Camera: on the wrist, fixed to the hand. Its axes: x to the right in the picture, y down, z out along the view.
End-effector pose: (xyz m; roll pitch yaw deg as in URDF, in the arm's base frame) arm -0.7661 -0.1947 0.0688 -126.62 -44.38 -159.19
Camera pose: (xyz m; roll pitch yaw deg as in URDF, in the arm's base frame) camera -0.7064 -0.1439 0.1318 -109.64 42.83 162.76
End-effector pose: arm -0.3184 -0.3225 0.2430 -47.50 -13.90 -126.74
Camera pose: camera -0.3945 -0.2574 0.2335 -8.23 37.52 -42.97
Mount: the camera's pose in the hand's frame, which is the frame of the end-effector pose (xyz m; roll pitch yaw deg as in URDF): -0.0087 -0.0619 -0.0788 5.94 -9.67 93.65
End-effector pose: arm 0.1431 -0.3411 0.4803 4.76 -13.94 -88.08
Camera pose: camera 0.0884 -0.3547 0.3970 -8.66 -13.10 9.05
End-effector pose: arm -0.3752 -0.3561 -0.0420 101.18 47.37 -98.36
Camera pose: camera -0.2811 -0.3302 -0.0664 115.71 -42.67 -127.28
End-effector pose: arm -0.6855 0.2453 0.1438 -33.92 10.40 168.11
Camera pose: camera -0.6520 0.3357 0.1150 19.46 23.05 -93.41
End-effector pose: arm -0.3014 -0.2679 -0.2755 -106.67 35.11 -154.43
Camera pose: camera -0.3624 -0.2331 -0.2035 105.59 50.74 36.62
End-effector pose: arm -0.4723 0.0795 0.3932 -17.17 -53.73 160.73
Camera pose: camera -0.4836 0.1708 0.3525 -47.19 7.32 -113.18
